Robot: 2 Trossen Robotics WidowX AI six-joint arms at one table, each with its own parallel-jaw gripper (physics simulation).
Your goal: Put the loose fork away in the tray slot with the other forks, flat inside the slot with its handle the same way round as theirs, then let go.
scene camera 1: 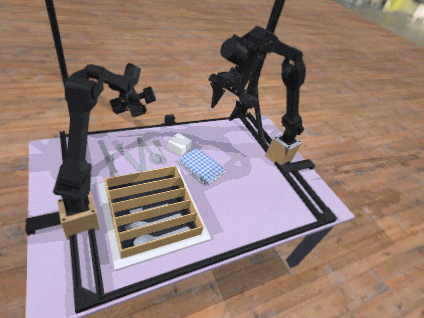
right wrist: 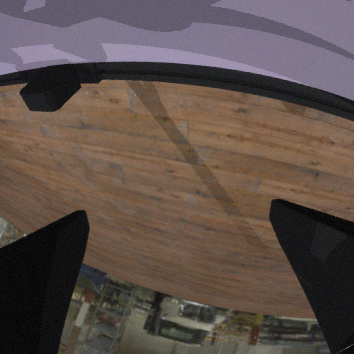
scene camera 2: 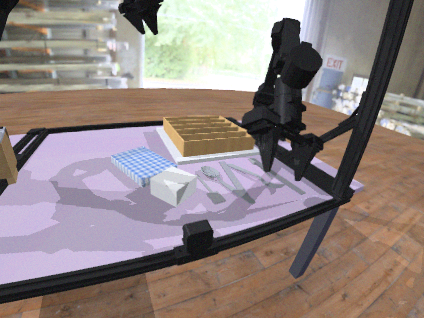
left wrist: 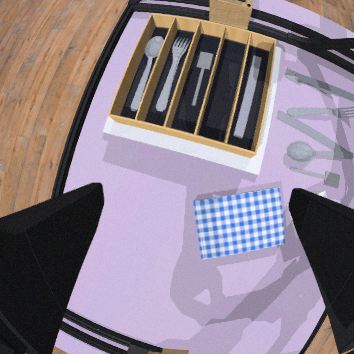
my left gripper: open, holds nothing
my right gripper: open, holds nothing
a white block: on the table
